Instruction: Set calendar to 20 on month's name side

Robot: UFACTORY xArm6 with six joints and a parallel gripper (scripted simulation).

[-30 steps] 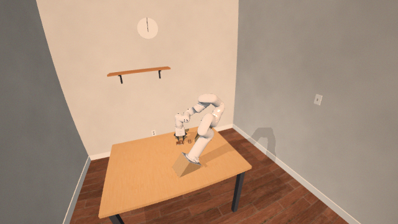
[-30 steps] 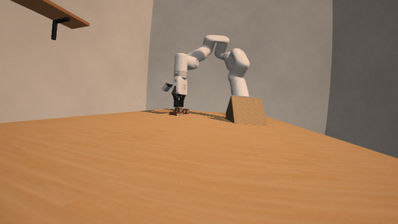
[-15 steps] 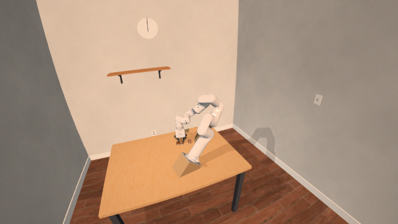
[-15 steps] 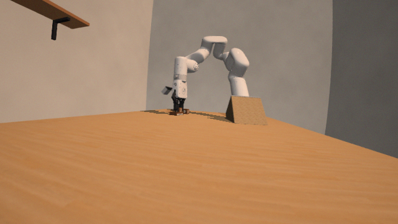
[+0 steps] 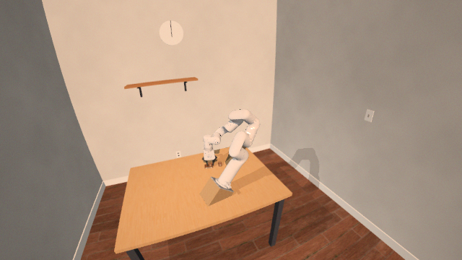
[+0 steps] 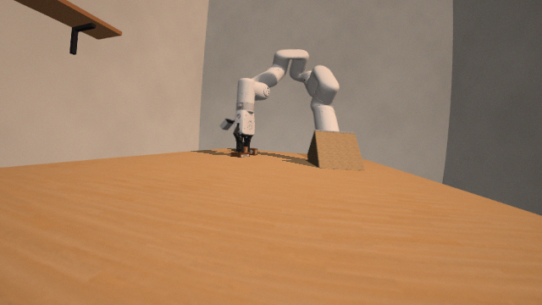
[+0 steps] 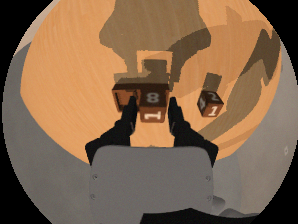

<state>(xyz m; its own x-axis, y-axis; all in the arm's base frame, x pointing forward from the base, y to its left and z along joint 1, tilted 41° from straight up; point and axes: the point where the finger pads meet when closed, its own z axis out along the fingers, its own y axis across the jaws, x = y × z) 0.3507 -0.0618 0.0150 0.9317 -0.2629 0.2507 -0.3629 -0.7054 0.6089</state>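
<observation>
The brown tray is 30 mm below my hand, 20 mm to the left of it and 10 mm ahead of it.
</observation>
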